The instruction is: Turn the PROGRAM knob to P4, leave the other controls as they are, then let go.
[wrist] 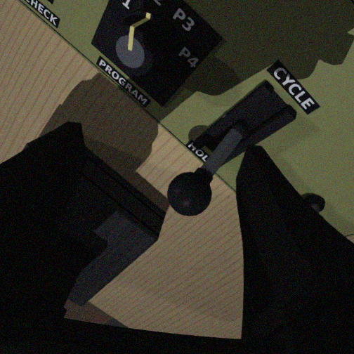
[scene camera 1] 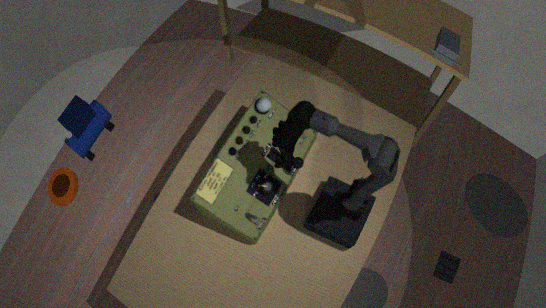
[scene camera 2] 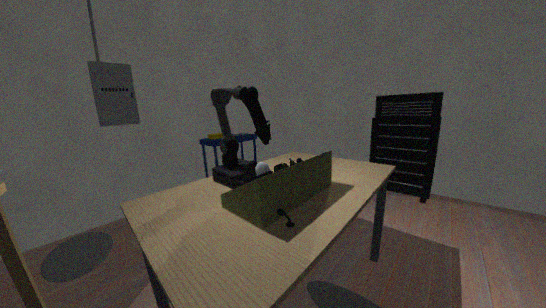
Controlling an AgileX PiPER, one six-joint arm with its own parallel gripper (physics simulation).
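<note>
The PROGRAM knob [scene camera 1: 266, 186] [wrist: 131, 52] sits on a black dial plate marked P1 to P4, on the green console [scene camera 1: 230, 210] [scene camera 2: 300, 182]. Its yellow pointer line is bent in the wrist view and seems to run towards P2, not P4. My gripper [scene camera 1: 281, 151] [scene camera 2: 267, 140] [wrist: 162, 151] is open and hangs above the console, apart from the knob. In the wrist view the knob lies above and between the fingertips. The black ball of the CYCLE lever [wrist: 190, 193] shows between the fingers in the picture, near the HOLD label, and is not gripped.
The CHECK toggle [scene camera 1: 256, 220] is at one end of the console. A white dome [scene camera 1: 263, 105] [scene camera 2: 262, 169] is at the other end. A row of dark round lamps or buttons [scene camera 1: 239, 140] and a yellow label card [scene camera 1: 214, 181] lie along the far side.
</note>
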